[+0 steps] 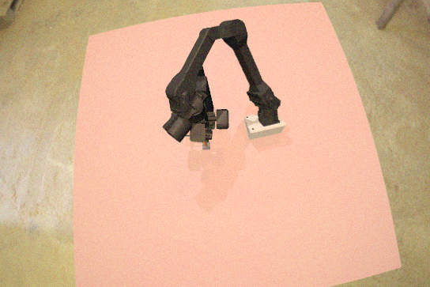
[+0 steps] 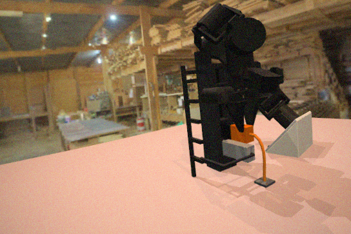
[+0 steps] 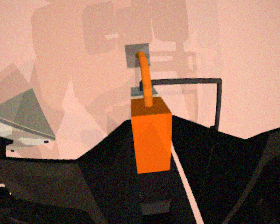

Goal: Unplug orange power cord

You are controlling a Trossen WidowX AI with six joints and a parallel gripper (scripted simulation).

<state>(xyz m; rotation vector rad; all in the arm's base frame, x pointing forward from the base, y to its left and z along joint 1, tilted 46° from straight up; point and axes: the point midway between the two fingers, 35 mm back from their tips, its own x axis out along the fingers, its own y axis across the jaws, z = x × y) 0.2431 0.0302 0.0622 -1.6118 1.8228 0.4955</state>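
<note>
My gripper tip is now 30 mm to the left of the orange plug. Also, from my gripper tip: grey pad: 10 mm ahead, 40 mm to the left, 100 mm below.
</note>
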